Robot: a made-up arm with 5 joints. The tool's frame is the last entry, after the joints.
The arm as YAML. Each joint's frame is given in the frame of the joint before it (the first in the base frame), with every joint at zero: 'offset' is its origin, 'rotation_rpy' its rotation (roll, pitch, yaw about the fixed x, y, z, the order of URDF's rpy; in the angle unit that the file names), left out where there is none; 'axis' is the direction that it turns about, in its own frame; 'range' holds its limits. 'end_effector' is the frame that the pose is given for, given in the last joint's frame.
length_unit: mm
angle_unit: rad
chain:
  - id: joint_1
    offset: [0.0, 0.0, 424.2]
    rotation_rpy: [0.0, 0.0, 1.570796]
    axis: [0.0, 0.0, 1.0]
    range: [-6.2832, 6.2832]
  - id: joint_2
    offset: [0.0, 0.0, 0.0]
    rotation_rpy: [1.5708, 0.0, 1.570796]
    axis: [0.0, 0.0, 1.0]
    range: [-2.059, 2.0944]
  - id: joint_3
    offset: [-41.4, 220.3, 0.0]
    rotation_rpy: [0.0, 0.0, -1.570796]
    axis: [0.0, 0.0, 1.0]
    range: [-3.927, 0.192]
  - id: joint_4
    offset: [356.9, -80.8, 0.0]
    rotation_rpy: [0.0, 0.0, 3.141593]
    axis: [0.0, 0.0, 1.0]
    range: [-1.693, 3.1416]
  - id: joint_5
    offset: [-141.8, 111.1, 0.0]
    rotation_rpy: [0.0, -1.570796, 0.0]
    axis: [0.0, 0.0, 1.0]
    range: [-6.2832, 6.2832]
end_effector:
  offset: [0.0, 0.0, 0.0]
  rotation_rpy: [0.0, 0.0, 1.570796]
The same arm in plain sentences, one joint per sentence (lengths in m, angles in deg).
The arm has five revolute joints in a row. What follows holds with every joint at zero, and every direction is one of the base frame's. The first joint is mounted 0.4242 m along +z from the base frame's origin and rotates about +z, from -360.00 to 360.00 deg. The second joint is mounted at the same point as the first joint and rotates about +y, from -117.97 to 120.00 deg. The third joint is mounted 0.0414 m along +x and 0.2203 m along +z from the second joint and rotates about +y, from -225.00 to 11.00 deg. The fourth joint is mounted 0.0808 m along +x and 0.3569 m along -z from the third joint and rotates about +y, from -97.00 to 180.00 deg. The fifth joint is mounted 0.1111 m along +x and 0.1418 m along -z from the fourth joint and rotates about -z, from -360.00 to 360.00 deg. The tool frame, which is the frame that the pose is given for, is mounted at the same point as the fifth joint; its axes are the base frame's turned by roll 180.00, pitch 0.00 and yaw 0.00 deg (as in URDF: about the fixed x, then y, then z).
